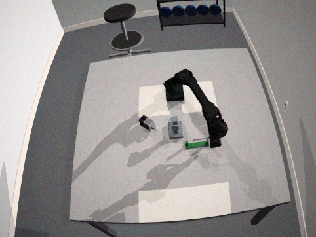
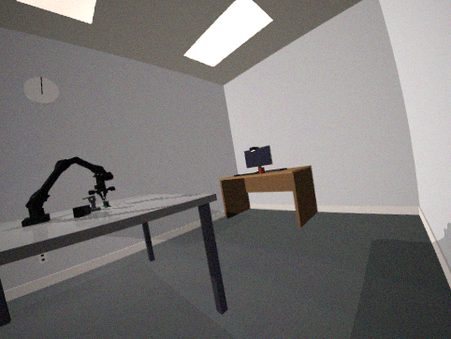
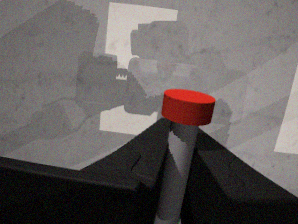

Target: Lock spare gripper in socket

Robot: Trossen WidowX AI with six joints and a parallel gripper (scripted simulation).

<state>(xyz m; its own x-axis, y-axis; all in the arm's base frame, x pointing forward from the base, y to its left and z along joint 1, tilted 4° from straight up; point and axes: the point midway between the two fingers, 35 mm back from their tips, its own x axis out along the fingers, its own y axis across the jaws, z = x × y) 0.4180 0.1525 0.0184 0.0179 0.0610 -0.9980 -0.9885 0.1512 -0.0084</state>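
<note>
My gripper tip is 20 mm past the green cradle, 100 mm to the left of it and 20 mm above it. Round my gripper tip: spare gripper (210 mm behind, 350 mm to the right, 10 mm below); mount (140 mm behind, 200 mm to the right, 10 mm above).
</note>
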